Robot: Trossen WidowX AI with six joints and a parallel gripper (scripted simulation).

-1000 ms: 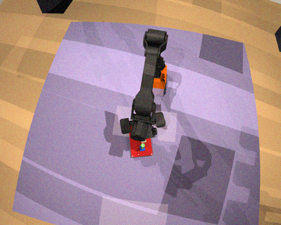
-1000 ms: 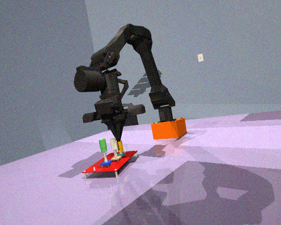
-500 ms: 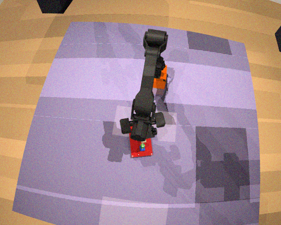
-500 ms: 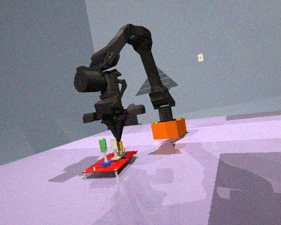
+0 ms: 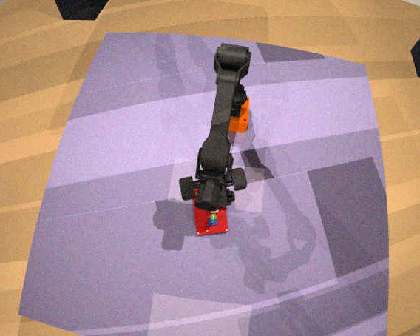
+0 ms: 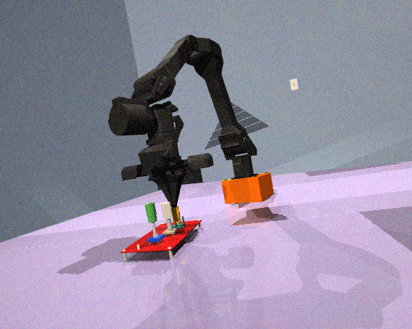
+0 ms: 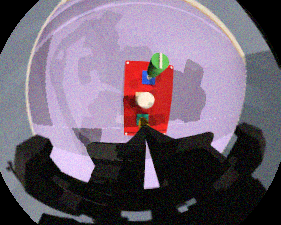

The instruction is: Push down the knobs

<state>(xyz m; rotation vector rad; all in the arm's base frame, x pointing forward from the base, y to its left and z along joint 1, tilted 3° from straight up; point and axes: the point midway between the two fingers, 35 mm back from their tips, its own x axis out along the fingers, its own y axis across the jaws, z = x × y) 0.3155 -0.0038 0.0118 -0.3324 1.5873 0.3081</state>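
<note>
My gripper tip is 20 mm above the yellow knob.
</note>
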